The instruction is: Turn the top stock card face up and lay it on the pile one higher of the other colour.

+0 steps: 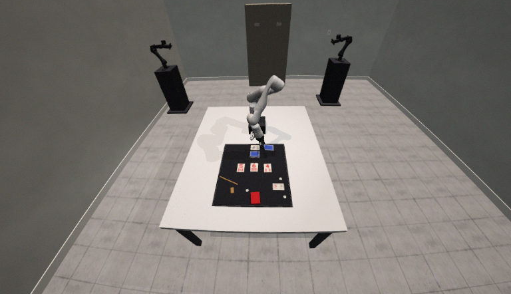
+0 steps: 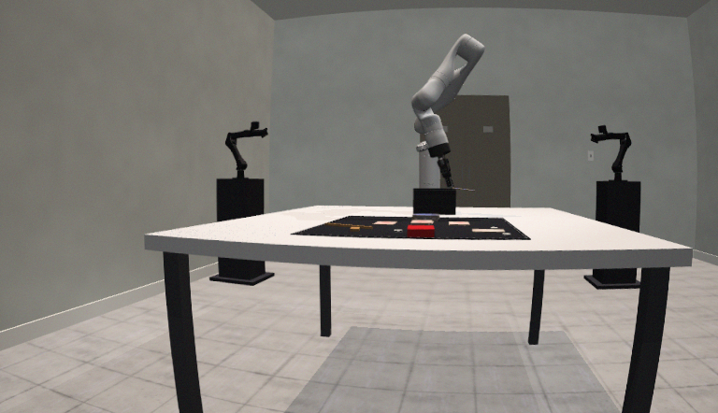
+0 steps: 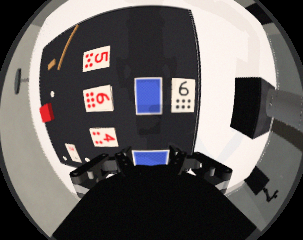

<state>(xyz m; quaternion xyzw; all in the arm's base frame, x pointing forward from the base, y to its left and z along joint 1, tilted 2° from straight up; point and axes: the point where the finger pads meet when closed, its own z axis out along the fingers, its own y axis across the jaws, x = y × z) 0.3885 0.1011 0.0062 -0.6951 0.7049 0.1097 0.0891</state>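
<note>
The blue-backed card is 40 mm to the left of my hand and 20 mm below it. Also, from my hand: wooden stick 290 mm to the right, 280 mm ahead, 120 mm below; black mat 170 mm ahead, 140 mm below, 90 mm to the right; black 6 card 120 mm below, 90 mm behind, 80 mm to the right.
</note>
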